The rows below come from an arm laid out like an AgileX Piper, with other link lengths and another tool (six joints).
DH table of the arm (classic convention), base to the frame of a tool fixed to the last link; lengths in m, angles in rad. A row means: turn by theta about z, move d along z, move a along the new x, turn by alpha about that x. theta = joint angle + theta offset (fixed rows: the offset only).
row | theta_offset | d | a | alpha
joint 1 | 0 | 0.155 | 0 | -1.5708
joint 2 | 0.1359 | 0 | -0.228 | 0
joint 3 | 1.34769 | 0 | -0.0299 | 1.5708
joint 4 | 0 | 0.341 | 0 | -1.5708
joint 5 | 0 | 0 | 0 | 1.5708
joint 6 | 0.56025 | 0.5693 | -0.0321 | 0.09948
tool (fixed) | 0 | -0.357 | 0 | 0
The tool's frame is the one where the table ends.
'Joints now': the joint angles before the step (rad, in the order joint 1, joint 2, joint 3, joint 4, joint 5, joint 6). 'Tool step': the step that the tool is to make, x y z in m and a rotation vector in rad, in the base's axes. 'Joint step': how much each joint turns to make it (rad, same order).
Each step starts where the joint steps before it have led.
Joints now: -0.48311, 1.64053, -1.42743, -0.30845, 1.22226, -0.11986
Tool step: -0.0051, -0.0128, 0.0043, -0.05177, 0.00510, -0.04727
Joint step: -0.00006, -0.00090, 0.00014, -0.06233, -0.00009, 0.05969
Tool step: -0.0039, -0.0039, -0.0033, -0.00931, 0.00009, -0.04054
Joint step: 0.00009, -0.00014, 0.01228, -0.01907, 0.00014, 0.04735
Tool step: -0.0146, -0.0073, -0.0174, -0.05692, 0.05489, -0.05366
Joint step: 0.01504, -0.00007, 0.06045, -0.09552, 0.00001, 0.09438
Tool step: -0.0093, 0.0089, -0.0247, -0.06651, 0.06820, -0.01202
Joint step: 0.05608, -0.00108, 0.09034, -0.10826, -0.00292, 0.11039
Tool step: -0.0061, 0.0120, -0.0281, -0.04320, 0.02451, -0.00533
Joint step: 0.04776, -0.00047, 0.09978, -0.07103, -0.03611, 0.11621
